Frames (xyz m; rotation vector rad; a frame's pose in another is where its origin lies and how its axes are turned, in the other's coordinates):
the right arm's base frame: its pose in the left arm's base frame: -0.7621 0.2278 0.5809 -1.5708 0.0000 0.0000
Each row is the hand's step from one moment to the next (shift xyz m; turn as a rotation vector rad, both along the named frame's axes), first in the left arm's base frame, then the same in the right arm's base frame.
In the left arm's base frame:
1: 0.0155 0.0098 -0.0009 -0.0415 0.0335 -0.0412
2: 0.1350 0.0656 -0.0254 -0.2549 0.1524 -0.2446
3: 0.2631 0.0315 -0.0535 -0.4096 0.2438 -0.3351
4: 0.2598 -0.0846 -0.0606 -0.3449 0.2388 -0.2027
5: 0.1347 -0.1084 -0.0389 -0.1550 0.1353 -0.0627
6: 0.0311 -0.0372 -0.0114 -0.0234 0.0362 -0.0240
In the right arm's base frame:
1: 0.0155 0.0009 0.0098 -0.0415 0.0412 0.0335
2: 0.1350 0.0254 0.0656 -0.2549 0.2446 0.1524
3: 0.2631 0.0535 0.0315 -0.4096 0.3351 0.2438
4: 0.2598 0.0606 -0.0846 -0.3449 0.2027 0.2388
5: 0.1347 0.0389 -0.1084 -0.1550 0.0627 0.1353
6: 0.0311 0.0114 -0.0372 -0.0234 0.0240 0.0362

